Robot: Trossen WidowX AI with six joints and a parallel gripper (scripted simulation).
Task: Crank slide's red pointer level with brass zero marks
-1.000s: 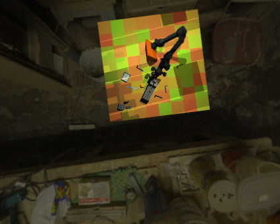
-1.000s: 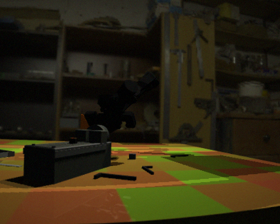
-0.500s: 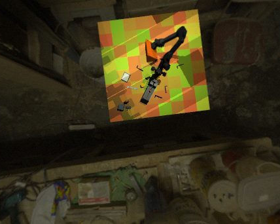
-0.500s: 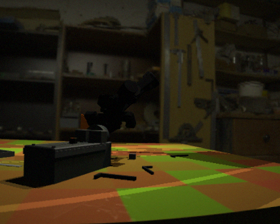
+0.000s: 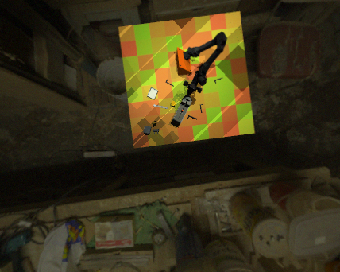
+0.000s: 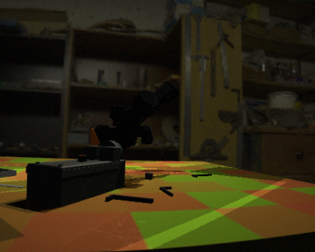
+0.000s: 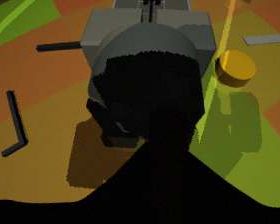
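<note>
The brown crank handle is 30 mm above my gripper tip, 10 mm to the left of it and 10 mm behind it. From my gripper tip the other things lie so: yellow disc 160 mm to the right, 80 mm below, 50 mm ahead; then red pointer 150 mm ahead, 80 mm to the right, 10 mm below; then small cube 130 mm to the left, 80 mm below, 80 mm behind.
</note>
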